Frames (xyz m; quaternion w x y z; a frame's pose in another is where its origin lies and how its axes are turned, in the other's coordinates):
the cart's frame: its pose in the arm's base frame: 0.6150 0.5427 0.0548 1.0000 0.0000 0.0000 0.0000
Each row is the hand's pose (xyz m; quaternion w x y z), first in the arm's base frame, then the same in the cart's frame.
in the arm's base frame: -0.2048 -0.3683 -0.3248 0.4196 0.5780 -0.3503 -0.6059
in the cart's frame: -0.8198 -0.9110 -0.3796 0.4196 0.5780 -0.3503 -0.6059
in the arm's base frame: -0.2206 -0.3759 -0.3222 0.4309 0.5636 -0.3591 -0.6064
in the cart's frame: -0.8356 -0.9186 -0.3770 0.4309 0.5636 -0.3591 -0.6064
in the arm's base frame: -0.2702 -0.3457 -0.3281 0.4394 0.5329 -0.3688 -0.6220
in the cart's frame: -0.8852 -0.8884 -0.3829 0.4394 0.5329 -0.3688 -0.6220
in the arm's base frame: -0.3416 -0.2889 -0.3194 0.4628 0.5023 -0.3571 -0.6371
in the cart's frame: -0.9566 -0.8316 -0.3742 0.4628 0.5023 -0.3571 -0.6371
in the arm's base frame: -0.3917 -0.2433 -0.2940 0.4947 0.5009 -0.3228 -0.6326
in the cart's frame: -1.0067 -0.7860 -0.3488 0.4947 0.5009 -0.3228 -0.6326
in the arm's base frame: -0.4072 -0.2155 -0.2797 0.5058 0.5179 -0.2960 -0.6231
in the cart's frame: -1.0222 -0.7582 -0.3345 0.5058 0.5179 -0.2960 -0.6231
